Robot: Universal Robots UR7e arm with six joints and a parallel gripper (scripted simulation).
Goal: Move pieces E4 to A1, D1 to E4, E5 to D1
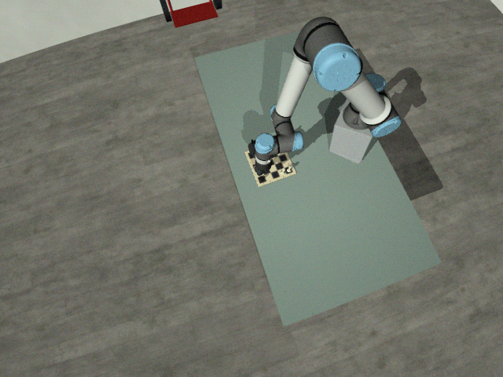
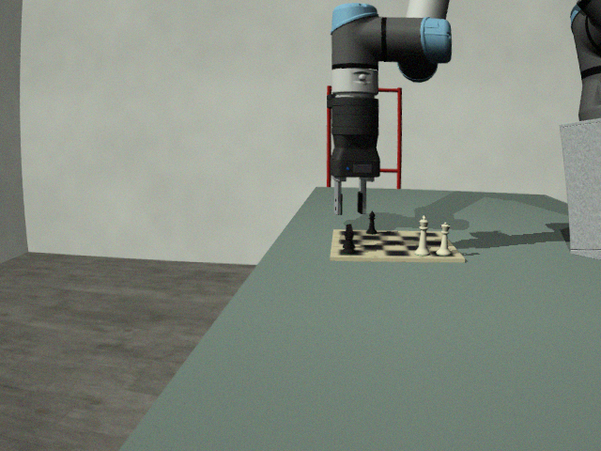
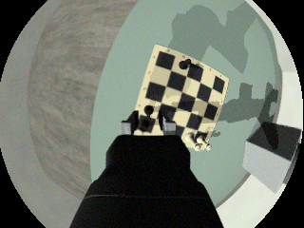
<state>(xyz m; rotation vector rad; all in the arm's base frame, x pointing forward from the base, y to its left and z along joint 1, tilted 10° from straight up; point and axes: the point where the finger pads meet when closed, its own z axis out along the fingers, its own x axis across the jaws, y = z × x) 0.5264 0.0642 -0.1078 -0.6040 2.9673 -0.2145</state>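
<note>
Now: the dark piece 60 mm below my hand and 30 mm to the left of it. Also, from my hand: white king (120 mm behind, 40 mm below, 20 mm to the left); then white queen (160 mm behind, 50 mm below, 20 mm to the left); then chessboard (80 mm below, 70 mm behind, 50 mm to the right).
</note>
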